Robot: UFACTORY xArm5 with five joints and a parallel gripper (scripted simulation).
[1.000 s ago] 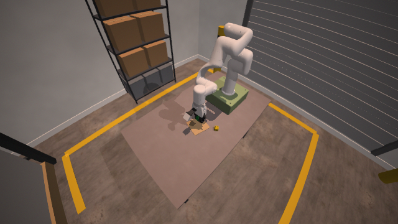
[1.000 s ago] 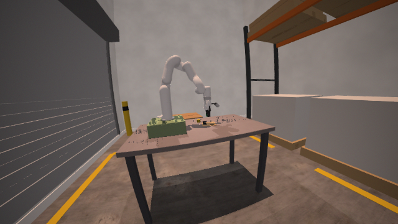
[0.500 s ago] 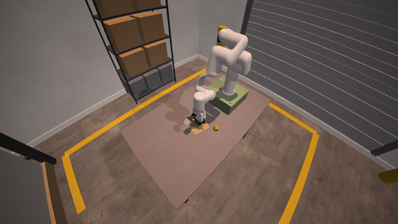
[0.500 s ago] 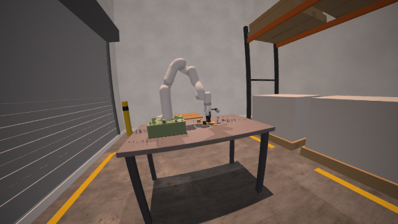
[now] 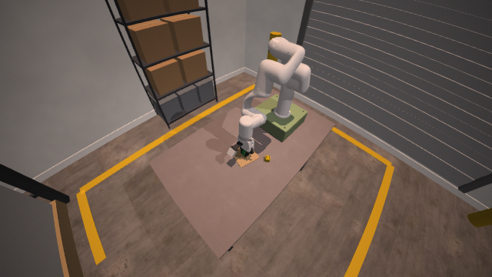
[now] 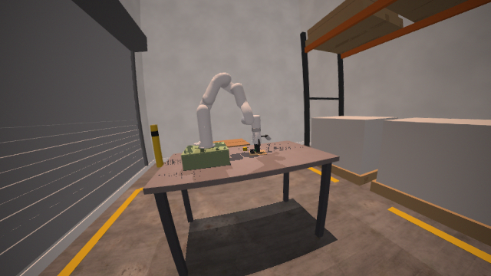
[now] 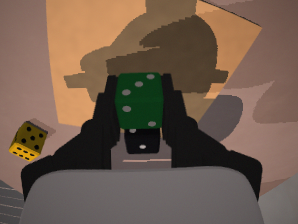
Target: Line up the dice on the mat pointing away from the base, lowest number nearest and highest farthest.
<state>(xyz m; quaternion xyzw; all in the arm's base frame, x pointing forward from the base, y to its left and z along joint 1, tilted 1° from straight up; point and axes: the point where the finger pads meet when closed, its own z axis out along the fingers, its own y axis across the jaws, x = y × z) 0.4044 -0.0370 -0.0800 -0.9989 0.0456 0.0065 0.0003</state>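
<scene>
Now: hand 1 cm above the green die. From my hand the other things lie so: orange mat 3 cm below; then black die 5 cm behind, 1 cm below; then yellow die 5 cm behind, 14 cm to the left, 2 cm below.
</scene>
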